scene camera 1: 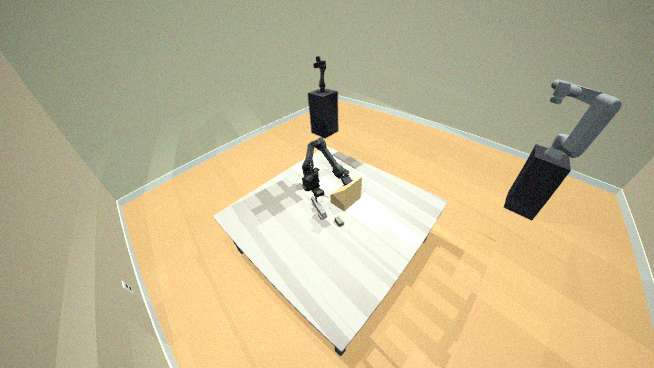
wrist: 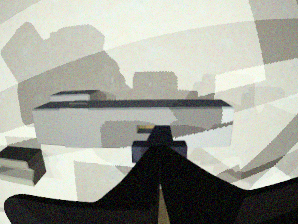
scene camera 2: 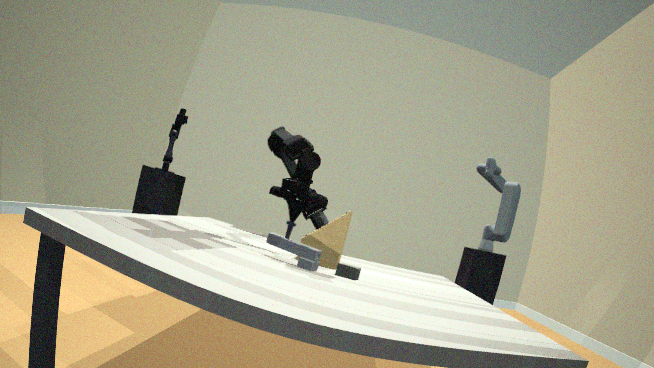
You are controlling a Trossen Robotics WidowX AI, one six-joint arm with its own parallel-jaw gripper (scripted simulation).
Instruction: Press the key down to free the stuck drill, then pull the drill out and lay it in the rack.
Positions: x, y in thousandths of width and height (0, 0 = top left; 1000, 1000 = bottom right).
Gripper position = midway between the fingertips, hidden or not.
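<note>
My gripper (scene camera 2: 446, 605) is visible to me, and the wrist view (wrist: 529, 685) shows it too.
</note>
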